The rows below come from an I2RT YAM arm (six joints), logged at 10 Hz.
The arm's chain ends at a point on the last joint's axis. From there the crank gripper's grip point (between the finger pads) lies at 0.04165 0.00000 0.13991 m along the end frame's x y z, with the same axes.
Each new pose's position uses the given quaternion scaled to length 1; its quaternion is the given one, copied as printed.
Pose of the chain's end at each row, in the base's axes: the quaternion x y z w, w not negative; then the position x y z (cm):
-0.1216 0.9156 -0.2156 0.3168 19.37 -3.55 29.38
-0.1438 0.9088 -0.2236 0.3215 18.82 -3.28 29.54
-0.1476 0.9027 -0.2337 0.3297 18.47 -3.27 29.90
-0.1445 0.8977 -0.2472 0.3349 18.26 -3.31 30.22
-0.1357 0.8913 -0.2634 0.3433 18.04 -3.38 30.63
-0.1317 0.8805 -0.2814 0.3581 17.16 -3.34 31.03
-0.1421 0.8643 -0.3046 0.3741 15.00 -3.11 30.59
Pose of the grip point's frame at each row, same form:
-0.1216 0.9156 -0.2156 0.3168 25.01 -9.49 17.30
-0.1438 0.9088 -0.2236 0.3215 24.76 -9.36 17.67
-0.1476 0.9027 -0.2337 0.3297 24.69 -9.56 18.29
-0.1445 0.8977 -0.2472 0.3349 24.62 -9.94 18.87
-0.1357 0.8913 -0.2634 0.3433 24.57 -10.41 19.63
-0.1317 0.8805 -0.2814 0.3581 24.07 -10.76 20.53
-0.1421 0.8643 -0.3046 0.3741 22.43 -10.96 20.78

